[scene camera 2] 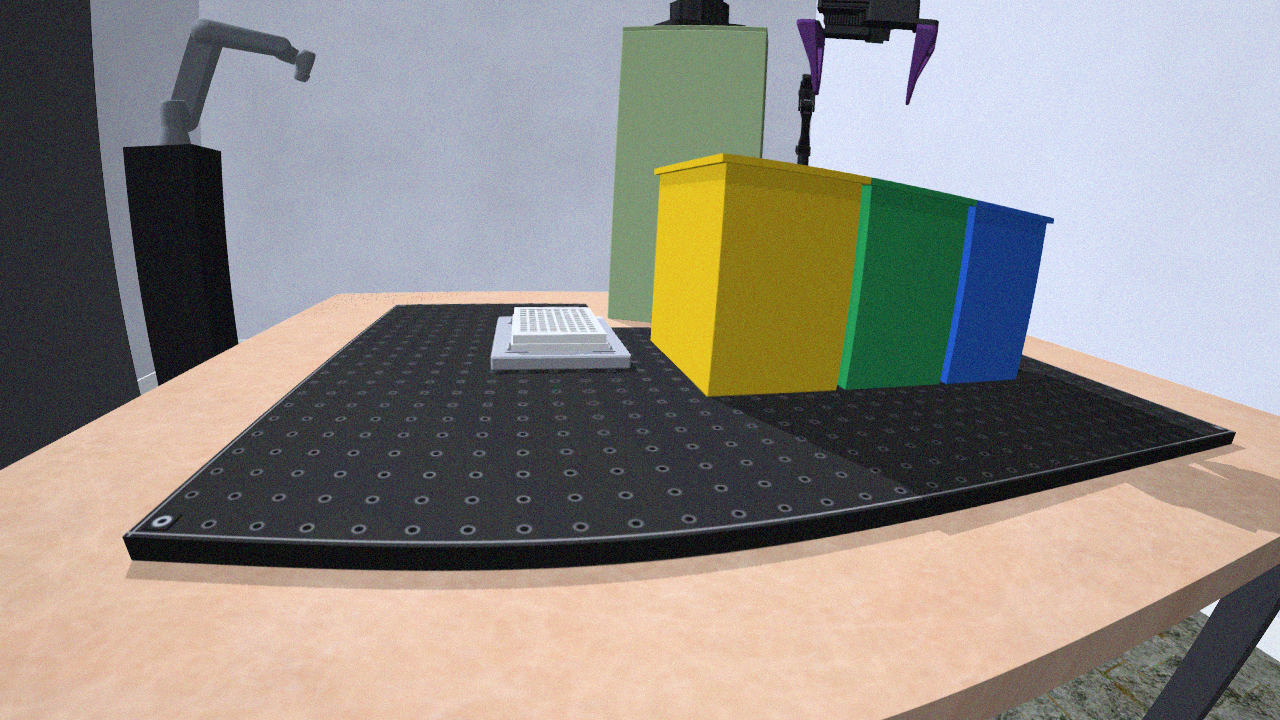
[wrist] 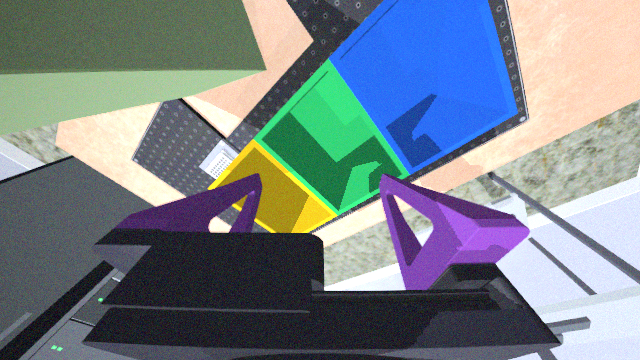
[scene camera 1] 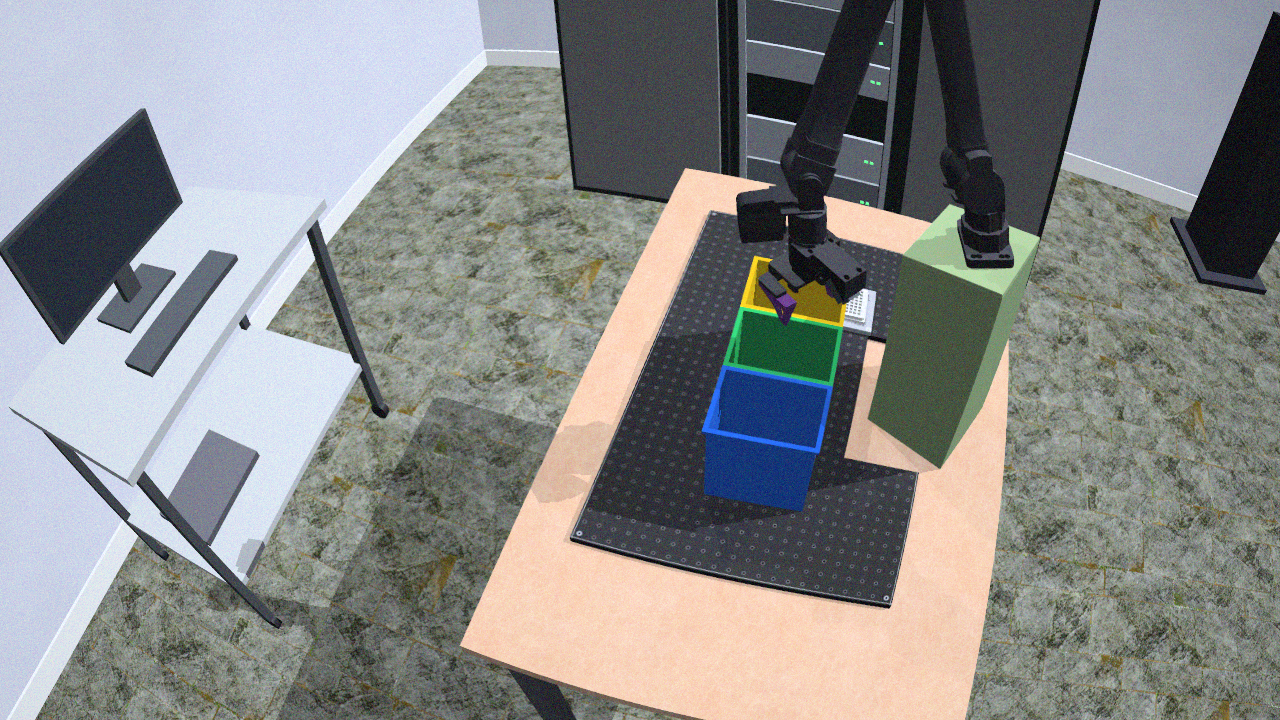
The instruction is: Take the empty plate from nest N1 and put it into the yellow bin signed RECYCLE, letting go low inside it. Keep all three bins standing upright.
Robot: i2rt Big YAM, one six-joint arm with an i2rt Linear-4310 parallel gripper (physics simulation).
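Frame: origin at the arm's base, x ahead, y left, z up, level; centimetres.
Seen in the pictures: gripper, fingertip midpoint: (scene camera 2: 860, 98) (wrist: 320, 180) (scene camera 1: 807, 309); arm's base at its link origin: (scene camera 2: 699, 35) (scene camera 1: 985, 246).
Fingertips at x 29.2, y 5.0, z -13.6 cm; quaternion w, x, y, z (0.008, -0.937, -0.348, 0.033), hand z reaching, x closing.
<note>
Offsets run from my fingertips to a thing's top centre. "*": to the spot under its first point. Level surfaces: height alone.
The white plate {dx -7.9, dy -29.2, dz -25.2 cm} (scene camera 1: 856, 306) (scene camera 2: 558, 320) (wrist: 219, 166) lies flat on its pale grey nest {* dx +0.1, dy -30.6, dz -27.1 cm} (scene camera 2: 559, 362); the bin's near rim partly hides it in the wrist view. The yellow bin {dx +1.1, dy -14.1, dz -9.8 cm} (scene camera 1: 821, 308) (scene camera 2: 778, 277) (wrist: 285, 195) stands upright beside the nest; its sign is not readable. The green bin {dx +2.8, dy -1.2, dz -9.8 cm} (scene camera 1: 787, 344) (scene camera 2: 908, 286) (wrist: 320, 135) and blue bin {dx +4.5, dy +11.7, dz -9.8 cm} (scene camera 1: 760, 470) (scene camera 2: 998, 295) (wrist: 440, 60) stand upright in a row with it. My gripper (scene camera 1: 810, 306) (scene camera 2: 863, 98) (wrist: 320, 180) is open and empty, high above the bins, with its purple fingers wide apart.
A tall light green pedestal (scene camera 1: 930, 358) (scene camera 2: 689, 134) (wrist: 125, 35) carries my arm's base beside the bins and nest. The black perforated board {dz -27.8 cm} (scene camera 1: 644, 447) (scene camera 2: 402, 474) (wrist: 175, 140) bears nest and bins. A server rack stands behind the table. A side desk with a monitor (scene camera 1: 93, 223) is at left.
</note>
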